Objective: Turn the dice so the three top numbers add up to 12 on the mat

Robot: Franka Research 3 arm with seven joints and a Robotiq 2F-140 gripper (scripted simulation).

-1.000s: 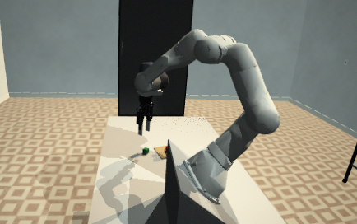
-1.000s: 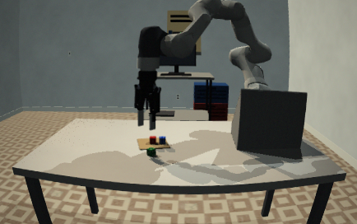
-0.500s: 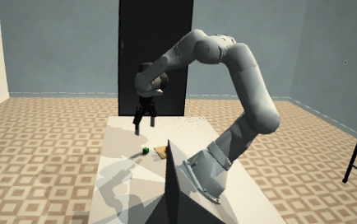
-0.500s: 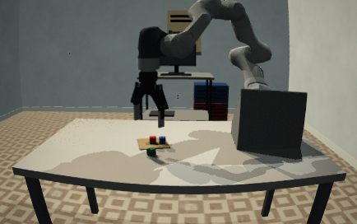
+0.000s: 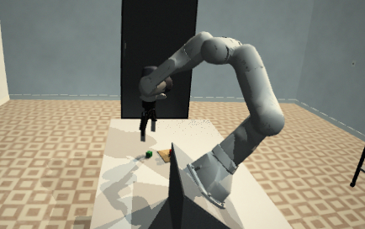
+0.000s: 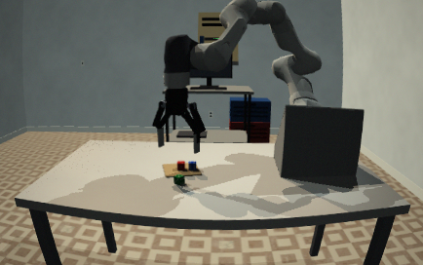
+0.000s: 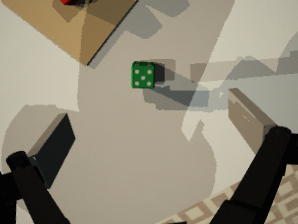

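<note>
The green die lies 10 mm to the right of my hand and 130 mm below it. The rest, counted from my hand: blue die: 40 mm behind, 150 mm to the right, 120 mm below; red die: 10 mm ahead, 150 mm to the right, 120 mm below; tan mat: 10 mm ahead, 150 mm to the right, 140 mm below.
</note>
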